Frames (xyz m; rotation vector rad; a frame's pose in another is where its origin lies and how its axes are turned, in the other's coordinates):
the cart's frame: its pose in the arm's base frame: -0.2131 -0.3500 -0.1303 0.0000 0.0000 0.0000
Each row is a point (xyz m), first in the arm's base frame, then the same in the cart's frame.
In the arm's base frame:
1: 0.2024 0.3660 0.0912
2: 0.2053 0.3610 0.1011
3: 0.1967 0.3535 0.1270
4: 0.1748 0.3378 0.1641
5: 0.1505 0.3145 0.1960
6: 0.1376 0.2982 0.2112
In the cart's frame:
1: 0.4155 0.7160 0.2215
2: 0.4184 0.7110 0.2314
3: 0.4098 0.7035 0.2573
4: 0.3879 0.6878 0.2944
5: 0.3636 0.6645 0.3263
6: 0.3507 0.6482 0.3415

